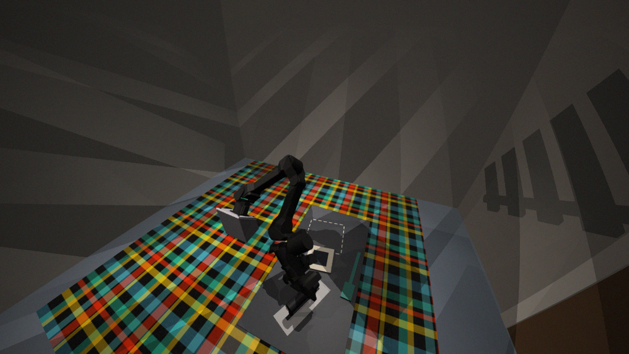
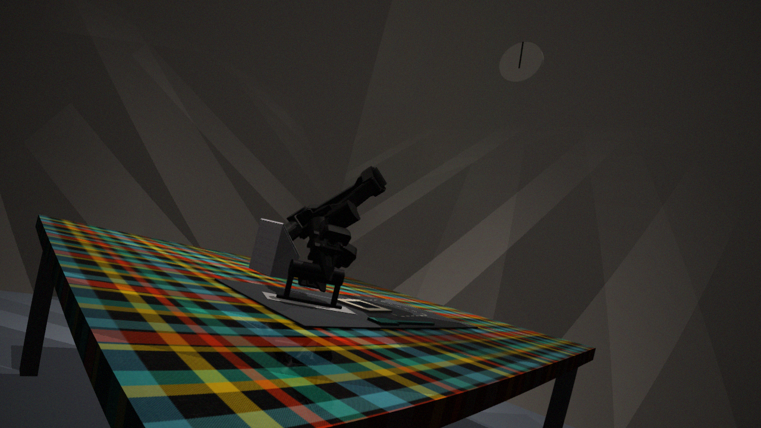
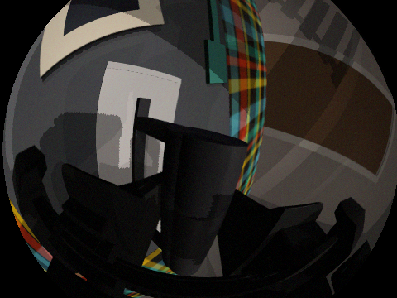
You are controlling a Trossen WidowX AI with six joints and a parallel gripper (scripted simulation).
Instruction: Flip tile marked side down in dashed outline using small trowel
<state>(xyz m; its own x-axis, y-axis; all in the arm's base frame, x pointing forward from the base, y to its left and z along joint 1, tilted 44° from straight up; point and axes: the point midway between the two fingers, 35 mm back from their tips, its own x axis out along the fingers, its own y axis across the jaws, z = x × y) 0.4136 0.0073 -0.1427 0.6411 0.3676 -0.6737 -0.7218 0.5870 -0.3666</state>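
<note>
Right now the tile is 60 mm behind my gripper tip, 170 mm to the left of it and 40 mm below it. The rest, counted from my gripper tip: trowel 90 mm ahead, 160 mm to the left, 40 mm below.
</note>
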